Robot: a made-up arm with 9 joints. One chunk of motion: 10 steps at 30 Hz.
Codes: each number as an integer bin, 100 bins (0 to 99) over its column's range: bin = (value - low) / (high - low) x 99, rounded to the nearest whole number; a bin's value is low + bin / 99 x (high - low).
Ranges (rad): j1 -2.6..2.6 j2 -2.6..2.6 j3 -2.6..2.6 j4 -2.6..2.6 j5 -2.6..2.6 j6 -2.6..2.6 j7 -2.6..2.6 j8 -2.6..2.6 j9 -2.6..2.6
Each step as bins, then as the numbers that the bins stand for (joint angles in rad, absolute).
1 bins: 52 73 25 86 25 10 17 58 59
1 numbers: 0.1313 1.2343 -1.2869 1.9172 -1.2869 -2.0747 -1.7071 0.4465 0.4990
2 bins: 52 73 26 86 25 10 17 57 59
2 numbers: 0.1313 1.2343 -1.2343 1.9172 -1.2869 -2.0747 -1.7071 0.3939 0.4990
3 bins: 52 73 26 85 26 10 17 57 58
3 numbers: 0.1313 1.2343 -1.2343 1.8646 -1.2343 -2.0747 -1.7071 0.3939 0.4465
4 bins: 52 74 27 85 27 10 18 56 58
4 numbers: 0.1313 1.2869 -1.1818 1.8646 -1.1818 -2.0747 -1.6545 0.3414 0.4465
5 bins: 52 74 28 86 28 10 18 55 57
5 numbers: 0.1313 1.2869 -1.1293 1.9172 -1.1293 -2.0747 -1.6545 0.2889 0.3939
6 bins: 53 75 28 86 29 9 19 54 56
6 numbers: 0.1838 1.3394 -1.1293 1.9172 -1.0768 -2.1273 -1.6020 0.2364 0.3414
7 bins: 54 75 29 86 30 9 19 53 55
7 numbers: 0.2364 1.3394 -1.0768 1.9172 -1.0242 -2.1273 -1.6020 0.1838 0.2889
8 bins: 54 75 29 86 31 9 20 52 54
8 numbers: 0.2364 1.3394 -1.0768 1.9172 -0.9717 -2.1273 -1.5495 0.1313 0.2364
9 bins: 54 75 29 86 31 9 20 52 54
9 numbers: 0.2364 1.3394 -1.0768 1.9172 -0.9717 -2.1273 -1.5495 0.1313 0.2364
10 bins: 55 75 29 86 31 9 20 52 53
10 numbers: 0.2889 1.3394 -1.0768 1.9172 -0.9717 -2.1273 -1.5495 0.1313 0.1838
